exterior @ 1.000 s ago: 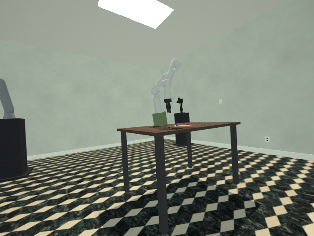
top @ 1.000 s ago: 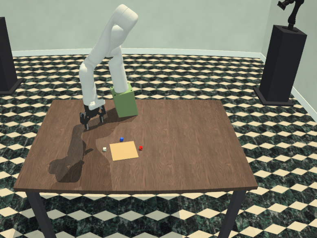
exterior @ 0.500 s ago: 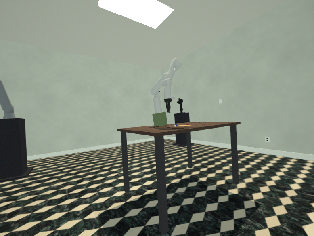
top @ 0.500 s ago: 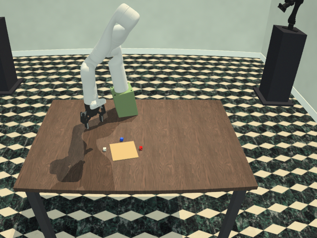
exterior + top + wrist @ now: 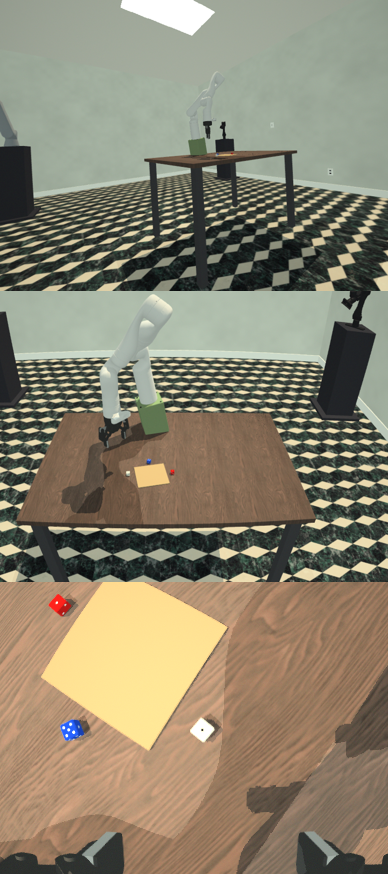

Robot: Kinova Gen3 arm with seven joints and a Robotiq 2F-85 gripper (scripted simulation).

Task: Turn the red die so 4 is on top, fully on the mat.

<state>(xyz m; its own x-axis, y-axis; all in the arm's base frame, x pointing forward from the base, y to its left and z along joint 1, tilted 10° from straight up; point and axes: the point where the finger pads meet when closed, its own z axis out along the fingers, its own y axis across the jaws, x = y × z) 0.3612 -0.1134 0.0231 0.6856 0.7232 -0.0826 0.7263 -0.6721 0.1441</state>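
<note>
Right now my hand is 15 cm above the blue die, 14 cm to the right of it and 6 cm past it. Round my hand: mat: 16 cm to the left, 16 cm below, 4 cm ahead; then white die: 15 cm below, 5 cm to the left, 4 cm ahead; then red die: 25 cm to the left, 15 cm below, 2 cm ahead.
</note>
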